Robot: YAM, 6 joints.
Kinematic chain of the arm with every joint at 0, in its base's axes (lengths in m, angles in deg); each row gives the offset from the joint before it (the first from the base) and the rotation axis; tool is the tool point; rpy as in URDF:
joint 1: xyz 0 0 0.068 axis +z
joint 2: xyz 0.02 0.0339 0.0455 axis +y
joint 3: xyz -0.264 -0.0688 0 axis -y
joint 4: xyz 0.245 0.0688 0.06 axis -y
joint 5: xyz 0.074 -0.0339 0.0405 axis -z
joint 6: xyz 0.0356 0 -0.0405 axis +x
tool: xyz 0 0 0 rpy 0 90 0
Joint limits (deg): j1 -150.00..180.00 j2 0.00..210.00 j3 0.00..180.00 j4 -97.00..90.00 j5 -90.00..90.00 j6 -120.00..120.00
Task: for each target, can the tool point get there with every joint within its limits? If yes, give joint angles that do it. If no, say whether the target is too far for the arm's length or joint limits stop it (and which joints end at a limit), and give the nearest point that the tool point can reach.
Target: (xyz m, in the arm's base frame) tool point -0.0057 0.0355 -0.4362
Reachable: no: joint limits stop it (at a limit: joint 2) | nearest point -0.0134 0.0834 -0.3409 | short by 0.107 m
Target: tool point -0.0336 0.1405 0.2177
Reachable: yes | joints 113.06 35.26 22.28 -18.05 42.73 49.81
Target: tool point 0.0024 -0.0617 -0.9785
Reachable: no: too far | nearest point 0.0070 -0.1794 -0.3737 | short by 0.616 m
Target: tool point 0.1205 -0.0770 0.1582
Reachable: yes | joints -26.52 55.45 25.39 -43.64 24.99 -51.72
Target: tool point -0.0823 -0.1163 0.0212
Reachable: yes | joints -114.69 115.52 24.59 -29.51 47.32 -8.64
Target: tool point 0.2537 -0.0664 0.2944
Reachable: yes | joints -20.73 85.31 74.62 -73.07 -51.14 70.73
